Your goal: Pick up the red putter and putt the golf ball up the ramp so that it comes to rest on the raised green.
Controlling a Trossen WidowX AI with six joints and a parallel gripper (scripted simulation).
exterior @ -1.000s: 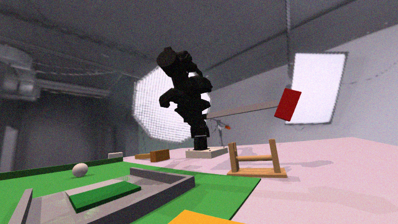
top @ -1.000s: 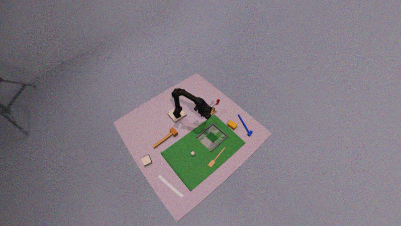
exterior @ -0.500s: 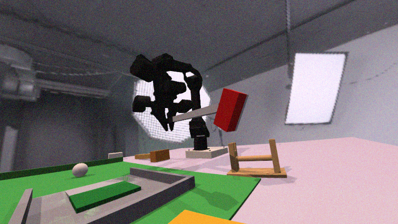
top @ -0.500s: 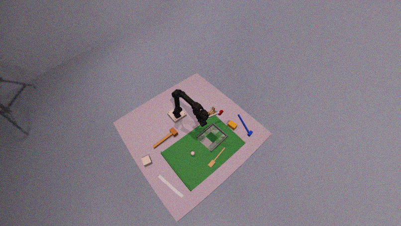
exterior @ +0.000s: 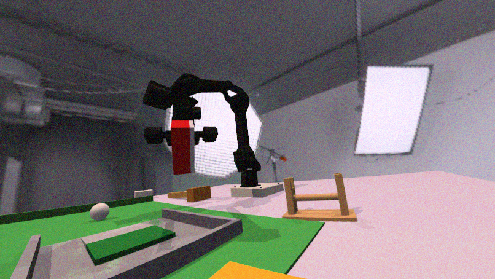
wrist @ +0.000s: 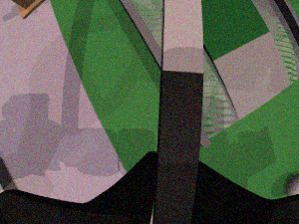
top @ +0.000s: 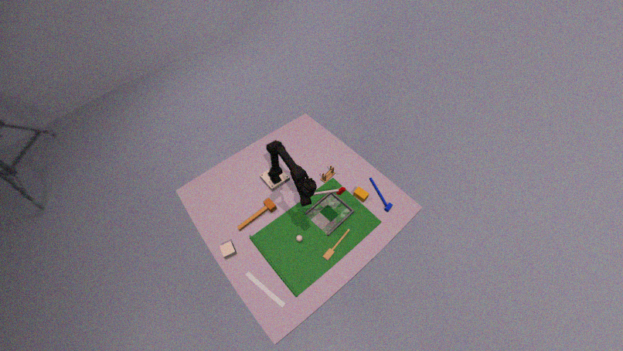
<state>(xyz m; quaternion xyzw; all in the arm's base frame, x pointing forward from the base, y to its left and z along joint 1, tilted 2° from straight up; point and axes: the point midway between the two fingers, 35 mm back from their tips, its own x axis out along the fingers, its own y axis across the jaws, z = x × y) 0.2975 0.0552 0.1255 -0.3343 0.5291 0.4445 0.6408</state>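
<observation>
My gripper tip is now 4 cm short of the red putter, 11 cm to the right of it and 2 cm below it. Also, from my gripper tip: white golf ball (17 cm ahead, 17 cm to the right, 10 cm below); then green turf (18 cm ahead, 5 cm to the right, 13 cm below); then wooden stand (12 cm behind, 27 cm to the left, 9 cm below).
</observation>
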